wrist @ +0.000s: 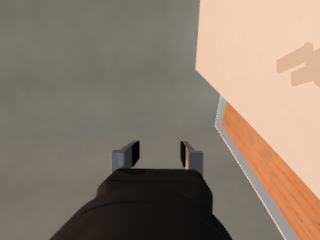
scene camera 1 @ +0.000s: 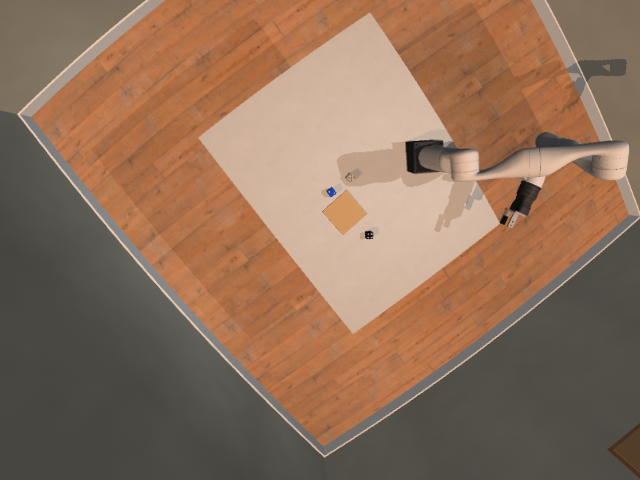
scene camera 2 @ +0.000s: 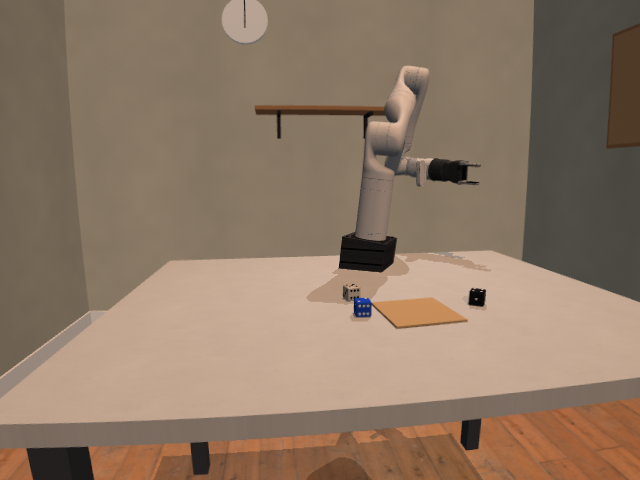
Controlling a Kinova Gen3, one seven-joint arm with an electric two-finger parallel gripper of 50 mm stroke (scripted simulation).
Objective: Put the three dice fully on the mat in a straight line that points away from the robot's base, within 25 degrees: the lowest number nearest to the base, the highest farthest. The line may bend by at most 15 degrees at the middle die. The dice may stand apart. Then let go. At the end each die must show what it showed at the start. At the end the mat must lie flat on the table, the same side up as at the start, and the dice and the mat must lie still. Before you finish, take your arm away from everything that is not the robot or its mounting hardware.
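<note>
You'd see my gripper in these pictures, and a mat as well. The gripper shows in scene camera 1, and the wrist view has it too.
</note>
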